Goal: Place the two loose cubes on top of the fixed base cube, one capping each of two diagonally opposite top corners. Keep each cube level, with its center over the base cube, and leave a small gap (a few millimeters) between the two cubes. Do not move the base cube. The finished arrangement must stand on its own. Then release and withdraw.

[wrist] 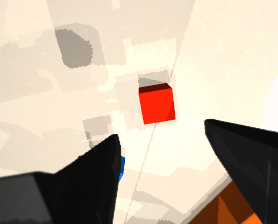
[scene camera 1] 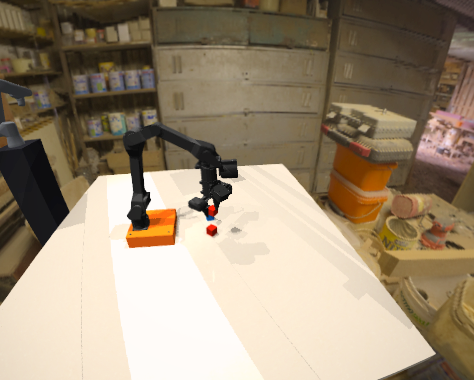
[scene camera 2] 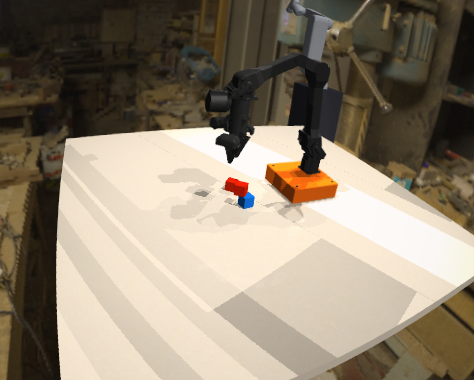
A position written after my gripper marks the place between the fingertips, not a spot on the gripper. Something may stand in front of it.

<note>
My gripper (scene camera 2: pixel 232 160) is open, holding nothing. I also see a red cube (wrist: pixel 157 104).
My gripper also shows in the wrist view (wrist: pixel 161 133) and in scene camera 1 (scene camera 1: pixel 212 213).
</note>
